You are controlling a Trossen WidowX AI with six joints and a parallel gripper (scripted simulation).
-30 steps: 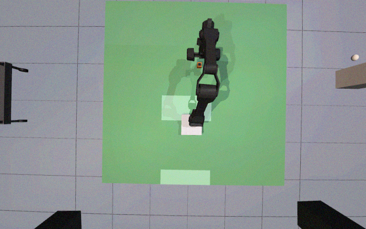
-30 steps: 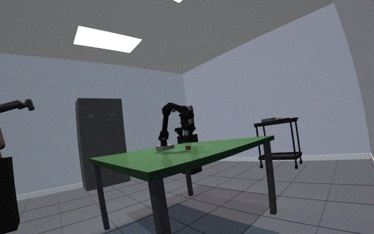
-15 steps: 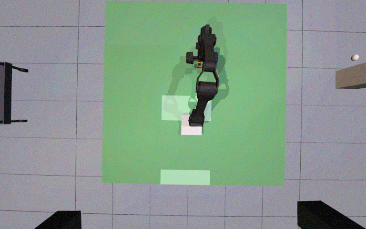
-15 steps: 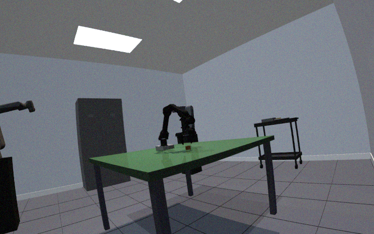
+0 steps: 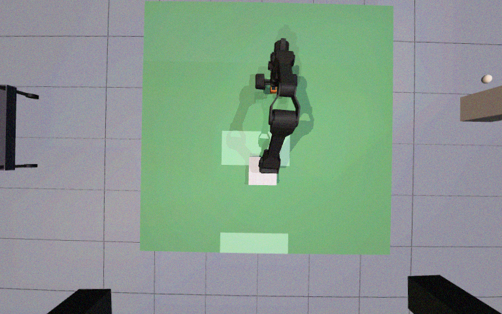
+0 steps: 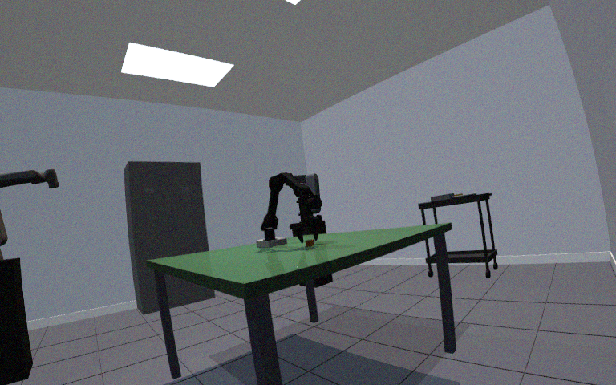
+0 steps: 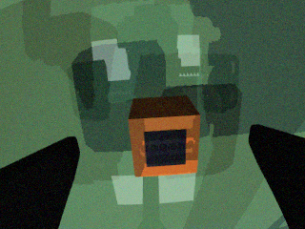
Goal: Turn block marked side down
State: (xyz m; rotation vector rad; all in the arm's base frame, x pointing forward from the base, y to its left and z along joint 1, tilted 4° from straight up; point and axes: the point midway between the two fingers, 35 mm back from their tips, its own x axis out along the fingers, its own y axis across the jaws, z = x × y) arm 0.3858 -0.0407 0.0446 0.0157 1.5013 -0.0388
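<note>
My gripper tip is right at the orange block.
</note>
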